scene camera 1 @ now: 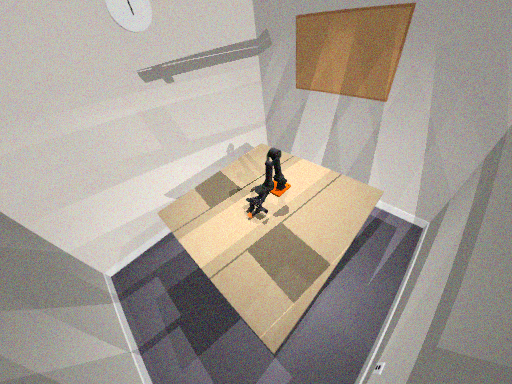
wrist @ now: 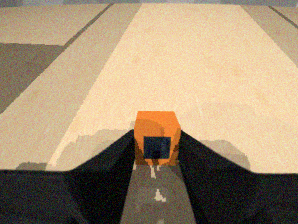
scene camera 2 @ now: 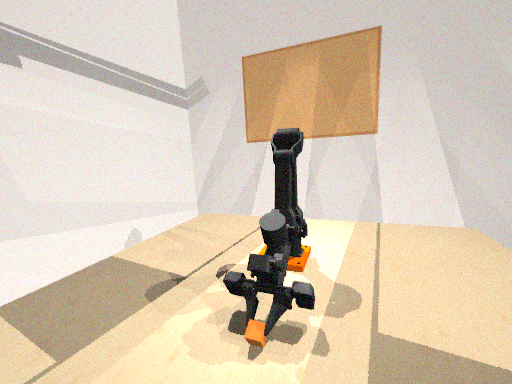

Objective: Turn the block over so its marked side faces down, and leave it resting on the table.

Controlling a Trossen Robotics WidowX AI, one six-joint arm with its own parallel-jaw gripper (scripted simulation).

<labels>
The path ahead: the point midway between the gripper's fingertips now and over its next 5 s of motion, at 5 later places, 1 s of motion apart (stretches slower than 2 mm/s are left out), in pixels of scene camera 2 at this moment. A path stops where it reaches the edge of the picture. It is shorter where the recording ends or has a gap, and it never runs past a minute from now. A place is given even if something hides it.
My gripper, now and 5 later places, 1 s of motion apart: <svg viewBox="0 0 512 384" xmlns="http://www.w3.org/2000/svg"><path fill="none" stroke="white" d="M256 333L256 336L260 300L256 294L258 322L259 333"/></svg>
</labels>
